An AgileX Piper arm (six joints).
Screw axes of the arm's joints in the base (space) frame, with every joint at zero. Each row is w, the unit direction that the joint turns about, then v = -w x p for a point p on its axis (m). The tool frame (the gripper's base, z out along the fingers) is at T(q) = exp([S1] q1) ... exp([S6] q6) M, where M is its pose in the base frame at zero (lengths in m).
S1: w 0 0 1 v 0 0 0
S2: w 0 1 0 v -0.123 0 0
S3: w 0 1 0 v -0.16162 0 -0.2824
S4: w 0.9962 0 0.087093 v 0 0.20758 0
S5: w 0 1 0 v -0.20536 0 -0.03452
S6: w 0.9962 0 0.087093 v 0 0.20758 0
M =
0.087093 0 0.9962 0.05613
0 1 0 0
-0.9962 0 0.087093 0.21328
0 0 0 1
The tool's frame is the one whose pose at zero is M.
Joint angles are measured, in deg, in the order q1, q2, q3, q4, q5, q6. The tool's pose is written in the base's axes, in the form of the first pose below.
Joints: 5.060 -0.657 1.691 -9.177 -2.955 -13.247
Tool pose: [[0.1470 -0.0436 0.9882], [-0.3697 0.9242 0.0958], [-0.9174 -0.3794 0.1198]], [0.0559 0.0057 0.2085]
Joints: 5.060 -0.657 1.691 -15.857 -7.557 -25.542
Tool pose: [[0.2272 0.0354 0.9732], [-0.6416 0.7572 0.1222], [-0.7326 -0.6522 0.1947]], [0.0545 0.0081 0.2154]
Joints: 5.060 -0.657 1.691 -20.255 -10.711 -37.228
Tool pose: [[0.2571 0.1214 0.9587], [-0.8189 0.5541 0.1495], [-0.5131 -0.8236 0.2418]], [0.0532 0.0106 0.2196]
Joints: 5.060 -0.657 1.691 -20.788 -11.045 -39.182
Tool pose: [[0.2570 0.1346 0.9570], [-0.8413 0.5185 0.1530], [-0.4756 -0.8444 0.2465]], [0.0530 0.0109 0.2201]
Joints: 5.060 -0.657 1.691 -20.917 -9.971 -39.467
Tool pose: [[0.2424 0.1247 0.9621], [-0.8471 0.5106 0.1472], [-0.4729 -0.8507 0.2294]], [0.0535 0.0104 0.2185]
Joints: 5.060 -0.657 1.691 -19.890 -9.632 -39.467
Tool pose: [[0.2383 0.1191 0.9639], [-0.8389 0.5253 0.1425], [-0.4893 -0.8425 0.2251]], [0.0536 0.0100 0.2181]
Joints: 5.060 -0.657 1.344 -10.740 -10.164 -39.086
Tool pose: [[0.2506 0.1099 0.9618], [-0.7426 0.6592 0.1182], [-0.6211 -0.7439 0.2468]], [0.0532 0.0077 0.2216]
